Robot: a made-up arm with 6 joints. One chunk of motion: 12 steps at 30 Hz.
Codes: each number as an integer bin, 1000 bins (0 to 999) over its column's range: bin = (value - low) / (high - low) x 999, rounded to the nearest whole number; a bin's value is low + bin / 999 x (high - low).
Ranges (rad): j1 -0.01..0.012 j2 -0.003..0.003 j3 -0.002..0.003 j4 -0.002..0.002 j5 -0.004..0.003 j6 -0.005..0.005
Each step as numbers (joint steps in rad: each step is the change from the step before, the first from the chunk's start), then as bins.
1 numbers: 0.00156 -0.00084 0.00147 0.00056 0.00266 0.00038
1 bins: 525 360 693 639 950 537
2 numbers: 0.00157 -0.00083 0.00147 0.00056 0.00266 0.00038
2 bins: 525 361 693 639 950 537
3 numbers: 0.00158 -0.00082 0.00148 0.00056 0.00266 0.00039
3 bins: 526 363 695 639 950 538
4 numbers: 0.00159 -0.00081 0.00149 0.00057 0.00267 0.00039
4 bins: 526 365 697 642 952 538
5 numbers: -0.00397 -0.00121 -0.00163 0.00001 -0.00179 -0.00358
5 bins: 274 298 74 502 315 142
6 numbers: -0.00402 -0.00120 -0.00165 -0.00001 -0.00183 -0.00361
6 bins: 272 300 70 497 310 139
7 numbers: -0.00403 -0.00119 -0.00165 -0.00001 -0.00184 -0.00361
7 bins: 271 301 70 497 308 139
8 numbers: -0.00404 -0.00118 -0.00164 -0.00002 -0.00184 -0.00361
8 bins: 271 303 72 495 308 139
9 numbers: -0.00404 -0.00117 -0.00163 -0.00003 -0.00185 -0.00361
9 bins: 271 305 74 492 307 139
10 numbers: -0.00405 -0.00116 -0.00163 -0.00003 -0.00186 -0.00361
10 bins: 270 306 74 492 305 139
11 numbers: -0.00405 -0.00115 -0.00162 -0.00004 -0.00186 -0.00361
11 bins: 270 308 76 490 305 139
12 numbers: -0.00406 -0.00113 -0.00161 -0.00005 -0.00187 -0.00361
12 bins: 270 311 78 487 304 139
